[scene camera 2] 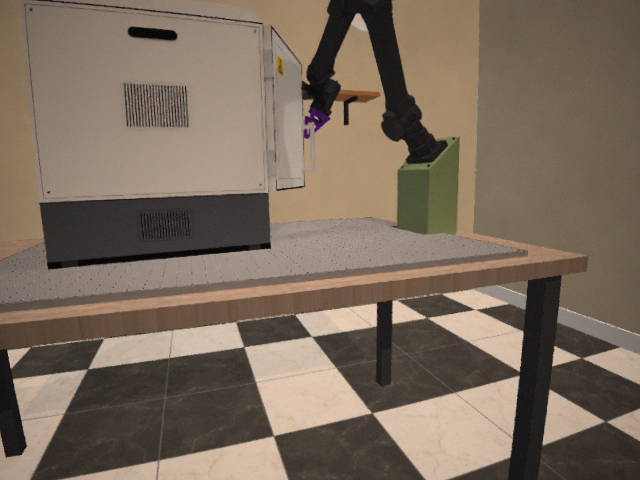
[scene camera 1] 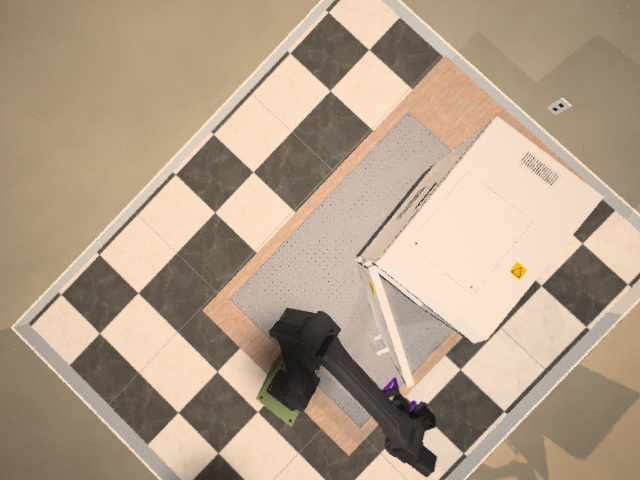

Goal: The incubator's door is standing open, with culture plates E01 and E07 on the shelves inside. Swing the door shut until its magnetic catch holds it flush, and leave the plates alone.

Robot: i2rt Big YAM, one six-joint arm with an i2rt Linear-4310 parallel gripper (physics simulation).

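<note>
The white incubator stands on the perforated grey board. Its door is hinged at one front corner and stands partly open, with a wedge-shaped gap to the body. The pale bar handle is on the door's outer face. My gripper, with purple fingers, is open and empty. It is by the door's free edge, one finger toward the handle side, near the handle's upper end in the scene camera 2 view. Whether it touches the door cannot be told. Plates E01 and E07 are hidden inside.
The grey board lies on the wooden table. My arm rises from a green pedestal at the table's end and arches over the board's corner. A wall shelf shows behind the arm.
</note>
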